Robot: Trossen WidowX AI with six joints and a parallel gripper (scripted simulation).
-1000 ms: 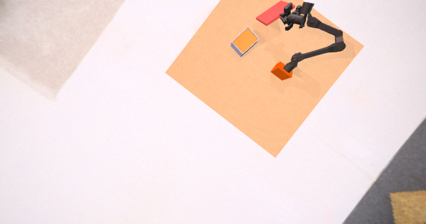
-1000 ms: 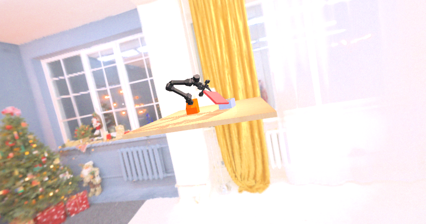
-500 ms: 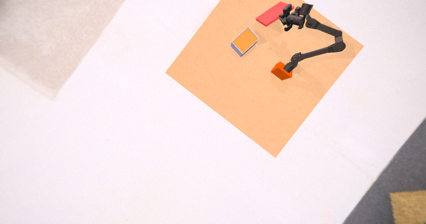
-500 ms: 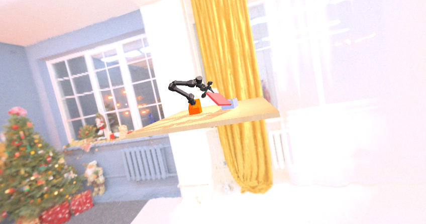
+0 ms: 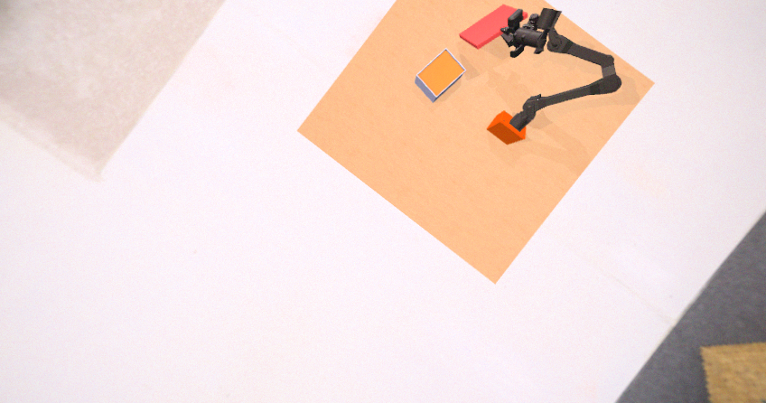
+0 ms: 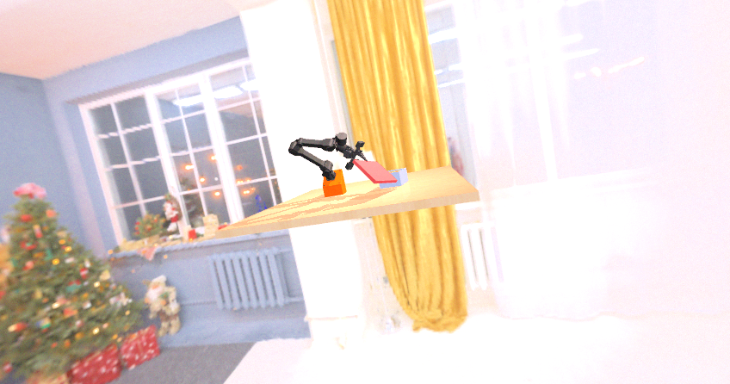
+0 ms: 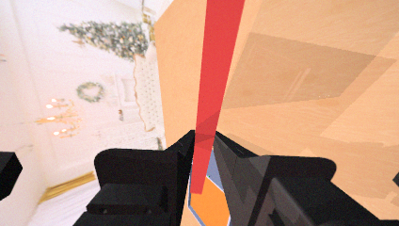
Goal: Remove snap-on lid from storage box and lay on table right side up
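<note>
Now: the red lid 6 cm below my gripper tip, 6 cm ahead of it and 3 cm to the right of it. Also, from my gripper tip: storage box: 27 cm to the left, 14 cm below, 8 cm ahead.
</note>
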